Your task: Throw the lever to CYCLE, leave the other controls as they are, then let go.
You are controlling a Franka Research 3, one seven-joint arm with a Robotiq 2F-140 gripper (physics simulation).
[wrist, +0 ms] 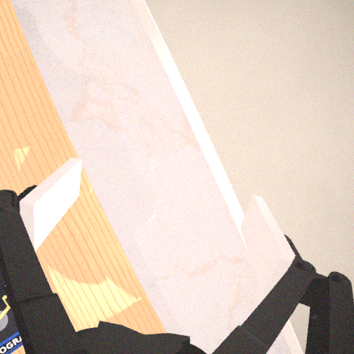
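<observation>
My gripper [164, 195] is open and empty, with its white-padded fingers wide apart, one at the left and one at the right of the wrist view. The lever does not show in the wrist view. At the lower left edge, partly hidden behind the left finger, a small part of a dark panel [4, 320] shows, with a yellow line, a grey round shape and a blue strip with white letters that read "OGRA". Whether it belongs to the lever's panel cannot be told.
A wooden surface [30, 100] with light patches runs along the left. Beside it a pale marbled surface [135, 125] runs diagonally through the middle, with a bright white edge [187, 105]. Beyond that edge is a plain beige area [270, 90].
</observation>
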